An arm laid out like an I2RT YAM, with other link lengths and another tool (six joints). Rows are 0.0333 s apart.
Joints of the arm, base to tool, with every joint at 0 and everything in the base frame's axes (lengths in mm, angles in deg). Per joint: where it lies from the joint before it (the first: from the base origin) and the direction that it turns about. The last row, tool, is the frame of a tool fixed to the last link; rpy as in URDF.
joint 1: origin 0 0 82.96 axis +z
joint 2: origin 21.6 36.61 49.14 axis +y
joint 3: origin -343.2 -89.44 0 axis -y
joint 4: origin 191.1 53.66 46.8 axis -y
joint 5: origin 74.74 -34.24 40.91 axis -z
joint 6: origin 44.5 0 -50.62 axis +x
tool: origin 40 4 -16 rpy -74.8 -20.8 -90
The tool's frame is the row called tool.
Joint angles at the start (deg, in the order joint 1, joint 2, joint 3, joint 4, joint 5, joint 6):
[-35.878 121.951 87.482 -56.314 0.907 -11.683]
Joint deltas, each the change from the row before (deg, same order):
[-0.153 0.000 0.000 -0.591 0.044 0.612]
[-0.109 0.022 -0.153 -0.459 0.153 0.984]
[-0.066 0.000 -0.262 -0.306 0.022 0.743]
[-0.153 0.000 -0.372 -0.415 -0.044 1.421]
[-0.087 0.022 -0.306 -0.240 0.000 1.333]
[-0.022 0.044 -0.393 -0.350 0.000 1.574]
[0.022 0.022 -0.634 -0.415 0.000 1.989]
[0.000 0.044 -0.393 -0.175 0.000 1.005]
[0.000 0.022 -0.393 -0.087 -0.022 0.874]
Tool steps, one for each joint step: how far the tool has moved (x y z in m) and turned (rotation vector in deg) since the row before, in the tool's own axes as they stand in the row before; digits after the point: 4 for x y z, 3 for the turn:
[-0.0002 0.0018 -0.0008 -0.524 -0.073 0.803]
[-0.0005 0.0020 -0.0002 -0.621 0.087 1.097]
[-0.0008 0.0018 0.0001 -0.500 -0.054 0.841]
[-0.0009 0.0027 0.0002 -0.662 -0.010 1.618]
[-0.0008 0.0018 0.0004 -0.500 0.106 1.431]
[-0.0014 0.0022 0.0006 -0.703 0.073 1.619]
[-0.0022 0.0031 0.0009 -0.972 0.079 1.996]
[-0.0010 0.0018 0.0008 -0.562 0.027 1.022]
[-0.0009 0.0017 0.0008 -0.456 0.023 0.890]

